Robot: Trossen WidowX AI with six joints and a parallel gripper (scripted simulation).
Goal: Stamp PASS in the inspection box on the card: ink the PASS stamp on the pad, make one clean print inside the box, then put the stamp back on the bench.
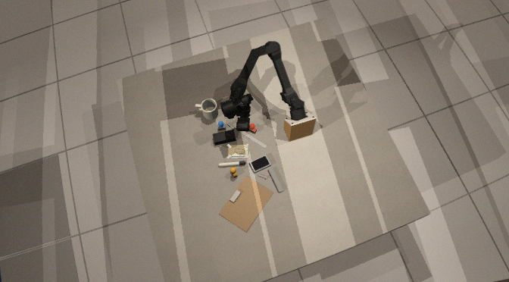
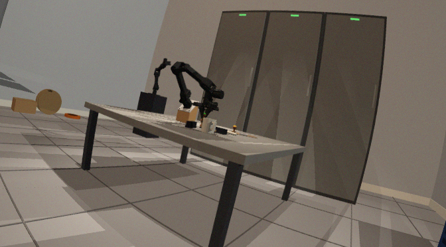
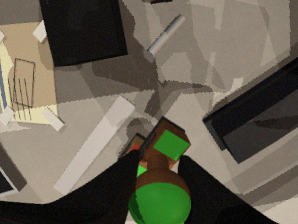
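The ink pad lies 30 mm ahead of my gripper tip, 220 mm to the left of it and 70 mm below it. Also, from my gripper tip: grey ruler 10 mm behind, 90 mm to the left, 70 mm below; green-knobbed stamp right at my gripper tip; red-knobbed stamp 20 mm behind, 40 mm to the left, 50 mm below.
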